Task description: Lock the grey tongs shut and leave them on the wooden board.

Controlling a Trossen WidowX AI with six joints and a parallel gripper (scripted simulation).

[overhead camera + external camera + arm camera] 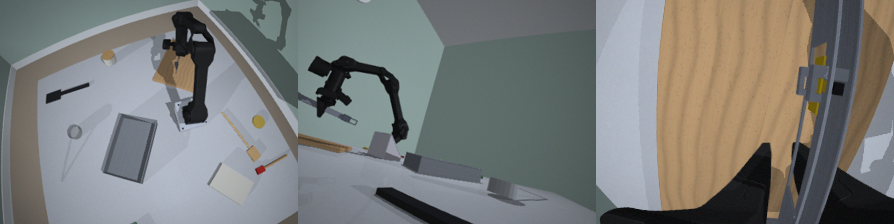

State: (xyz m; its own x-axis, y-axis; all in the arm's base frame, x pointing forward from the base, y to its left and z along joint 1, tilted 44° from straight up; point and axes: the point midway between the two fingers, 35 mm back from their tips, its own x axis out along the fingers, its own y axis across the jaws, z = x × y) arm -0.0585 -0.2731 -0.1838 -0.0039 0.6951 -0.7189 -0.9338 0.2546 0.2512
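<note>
The wooden board is 20 mm behind my gripper tip, 30 mm to the right of it and 90 mm below it. The rest, counted from my gripper tip: yellow disc (310 mm behind, 450 mm to the left, 90 mm below); grey roasting tin (360 mm ahead, 410 mm to the left, 70 mm below); lidded jar (400 mm ahead, 180 mm to the right, 70 mm below).
</note>
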